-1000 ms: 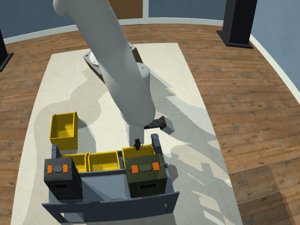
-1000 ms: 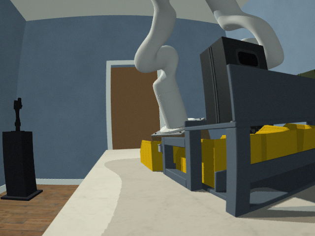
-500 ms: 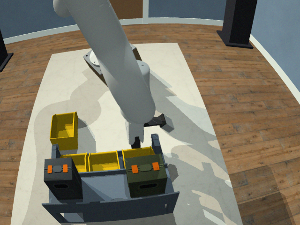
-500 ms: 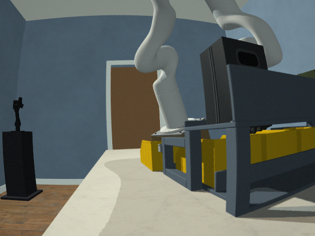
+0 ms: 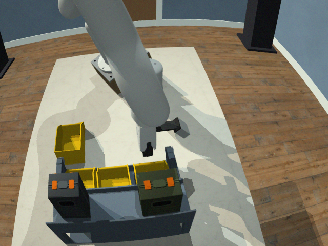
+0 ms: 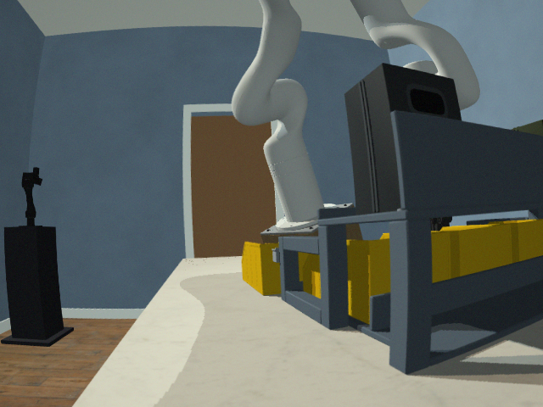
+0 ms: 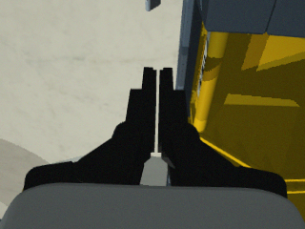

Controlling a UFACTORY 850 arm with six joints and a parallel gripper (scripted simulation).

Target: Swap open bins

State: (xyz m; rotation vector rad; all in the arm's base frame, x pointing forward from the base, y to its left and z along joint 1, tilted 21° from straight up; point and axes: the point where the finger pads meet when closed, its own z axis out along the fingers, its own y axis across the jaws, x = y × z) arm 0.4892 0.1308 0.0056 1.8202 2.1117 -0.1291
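The shelf lip is 110 mm to the right of my hand, 50 mm below it and 30 mm ahead of it. The rest, counted from my hand: dark grey case (230 mm ahead, 210 mm to the right, 100 mm above); green case (210 mm ahead, 80 mm above, 20 mm to the left).
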